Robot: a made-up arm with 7 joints. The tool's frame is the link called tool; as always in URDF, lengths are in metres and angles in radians.
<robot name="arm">
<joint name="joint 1" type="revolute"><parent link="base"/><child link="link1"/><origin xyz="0 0 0.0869" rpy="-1.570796 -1.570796 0"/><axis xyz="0 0 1"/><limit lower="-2.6" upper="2.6"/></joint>
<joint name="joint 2" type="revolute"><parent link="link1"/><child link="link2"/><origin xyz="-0.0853 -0.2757 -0.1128" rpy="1.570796 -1.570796 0"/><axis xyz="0 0 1"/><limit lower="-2.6" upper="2.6"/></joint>
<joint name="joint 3" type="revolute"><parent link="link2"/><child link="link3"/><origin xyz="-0.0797 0.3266 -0.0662" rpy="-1.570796 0 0"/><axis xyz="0 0 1"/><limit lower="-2.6" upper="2.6"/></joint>
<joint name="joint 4" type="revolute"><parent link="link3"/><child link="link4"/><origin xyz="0.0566 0.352 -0.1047" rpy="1.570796 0 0"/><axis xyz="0 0 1"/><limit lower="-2.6" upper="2.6"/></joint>
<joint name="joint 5" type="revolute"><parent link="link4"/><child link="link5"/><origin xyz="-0.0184 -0.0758 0.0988" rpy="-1.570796 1.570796 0"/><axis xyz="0 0 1"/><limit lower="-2.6" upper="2.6"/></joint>
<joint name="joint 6" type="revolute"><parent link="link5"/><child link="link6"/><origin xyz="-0.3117 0.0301 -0.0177" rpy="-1.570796 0 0"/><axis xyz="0 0 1"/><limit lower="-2.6" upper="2.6"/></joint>
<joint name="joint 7" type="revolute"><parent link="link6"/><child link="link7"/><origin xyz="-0.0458 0.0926 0.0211" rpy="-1.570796 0 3.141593"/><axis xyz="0 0 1"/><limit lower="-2.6" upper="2.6"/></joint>
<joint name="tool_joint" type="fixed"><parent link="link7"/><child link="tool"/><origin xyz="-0.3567 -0.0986 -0.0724" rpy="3.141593 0 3.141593"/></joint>
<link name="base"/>
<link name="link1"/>
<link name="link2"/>
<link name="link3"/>
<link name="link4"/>
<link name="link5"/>
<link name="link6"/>
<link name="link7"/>
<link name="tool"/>
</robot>
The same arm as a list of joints. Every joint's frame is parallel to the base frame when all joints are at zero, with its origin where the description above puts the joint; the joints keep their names.
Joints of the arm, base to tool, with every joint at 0 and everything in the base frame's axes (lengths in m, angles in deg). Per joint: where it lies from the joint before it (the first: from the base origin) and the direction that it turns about. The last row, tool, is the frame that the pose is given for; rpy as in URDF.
joint 1: axis +y xyz 0.0000 0.0000 0.0869
joint 2: axis -x xyz -0.2757 -0.1128 -0.0853
joint 3: axis -z xyz 0.0662 -0.0797 -0.3266
joint 4: axis -x xyz 0.3520 0.0566 0.1047
joint 5: axis -z xyz -0.0988 -0.0184 0.0758
joint 6: axis -y xyz -0.3117 -0.0301 0.0177
joint 7: axis -z xyz -0.0458 -0.0211 0.0926
tool: xyz 0.3567 -0.0986 0.0724 rpy 0.00 0.00 0.00
Joint limits (deg, base to tool): -148.97..148.97 -148.97..148.97 -148.97..148.97 -148.97..148.97 -148.97..148.97 -148.97..148.97 -148.97..148.97

